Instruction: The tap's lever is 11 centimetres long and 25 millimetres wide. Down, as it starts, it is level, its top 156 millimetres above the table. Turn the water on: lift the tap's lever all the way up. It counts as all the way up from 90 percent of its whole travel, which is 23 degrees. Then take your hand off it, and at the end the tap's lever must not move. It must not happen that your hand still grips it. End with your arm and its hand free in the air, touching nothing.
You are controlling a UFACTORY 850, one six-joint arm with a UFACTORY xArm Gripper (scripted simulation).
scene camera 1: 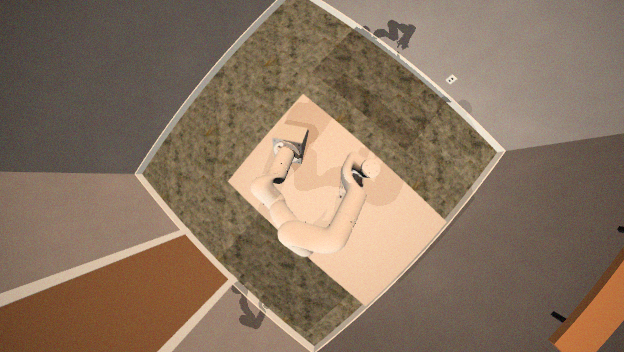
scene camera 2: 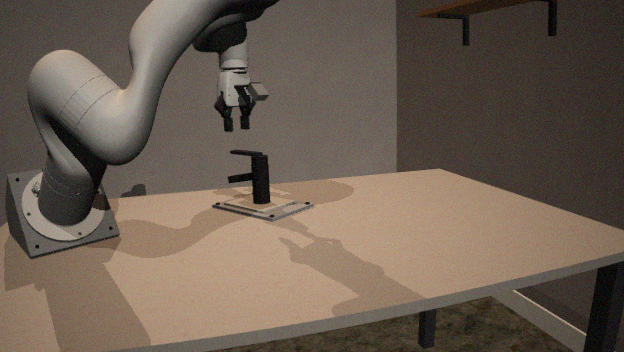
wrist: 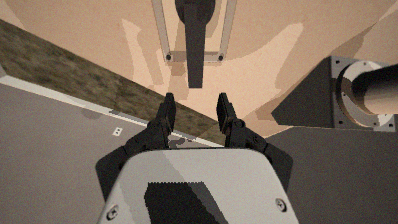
Path:
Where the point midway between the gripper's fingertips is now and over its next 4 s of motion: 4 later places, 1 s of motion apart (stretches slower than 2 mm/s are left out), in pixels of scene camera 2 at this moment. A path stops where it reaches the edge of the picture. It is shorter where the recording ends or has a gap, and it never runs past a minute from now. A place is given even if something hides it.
My gripper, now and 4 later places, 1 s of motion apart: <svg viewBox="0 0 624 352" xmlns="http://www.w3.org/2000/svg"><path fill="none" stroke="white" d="M237 130L237 143L238 148L238 156L239 160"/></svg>

